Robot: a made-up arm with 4 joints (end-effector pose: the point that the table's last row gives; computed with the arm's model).
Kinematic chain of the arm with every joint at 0, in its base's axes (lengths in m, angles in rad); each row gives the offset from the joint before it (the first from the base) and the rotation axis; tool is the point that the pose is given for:
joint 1: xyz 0 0 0.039 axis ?
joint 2: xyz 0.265 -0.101 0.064 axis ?
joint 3: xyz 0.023 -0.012 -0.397 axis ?
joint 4: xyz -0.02 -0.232 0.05 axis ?
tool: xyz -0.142 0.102 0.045
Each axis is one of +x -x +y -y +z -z.
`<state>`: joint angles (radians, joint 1 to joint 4).
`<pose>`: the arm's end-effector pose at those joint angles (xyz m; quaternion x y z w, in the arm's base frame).
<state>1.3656 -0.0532 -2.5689 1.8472</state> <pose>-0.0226 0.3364 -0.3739 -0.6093 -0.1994 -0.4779 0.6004</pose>
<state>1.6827 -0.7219 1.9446 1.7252</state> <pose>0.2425 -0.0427 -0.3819 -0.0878 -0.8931 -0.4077 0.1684</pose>
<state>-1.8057 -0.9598 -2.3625 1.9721</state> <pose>0.0969 0.0006 -0.2208 0.2046 -0.8691 0.3090 0.3275</pose>
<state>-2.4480 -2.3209 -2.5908 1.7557</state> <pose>0.1659 0.0174 0.3789 -0.0858 0.9516 0.2065 0.2107</pose>
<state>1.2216 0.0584 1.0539 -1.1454</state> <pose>0.1854 0.1455 -0.4418 0.6333 -0.1540 0.1956 0.7328</pose>
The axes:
joint 1: +z
joint 2: -y
joint 3: +x
joint 4: +y

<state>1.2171 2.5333 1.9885 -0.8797</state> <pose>0.2563 0.6014 0.4462 -0.7746 0.1186 -0.4639 0.4131</pose>
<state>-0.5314 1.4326 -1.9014 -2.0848</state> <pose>0.3581 -0.3977 0.1028 0.8938 0.3484 -0.2801 0.0363</pose>
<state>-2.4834 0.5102 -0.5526 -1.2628</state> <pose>-0.4628 -0.0276 -0.2776 -0.7875 -0.0008 -0.5431 0.2914</pose>
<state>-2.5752 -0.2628 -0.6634 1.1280</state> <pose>-0.2246 -0.0317 -0.0483 0.4990 0.4531 -0.7352 0.0718</pose>
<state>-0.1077 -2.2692 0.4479 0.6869</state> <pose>0.0555 -0.3137 0.3531 0.2082 0.9610 -0.1626 0.0817</pose>
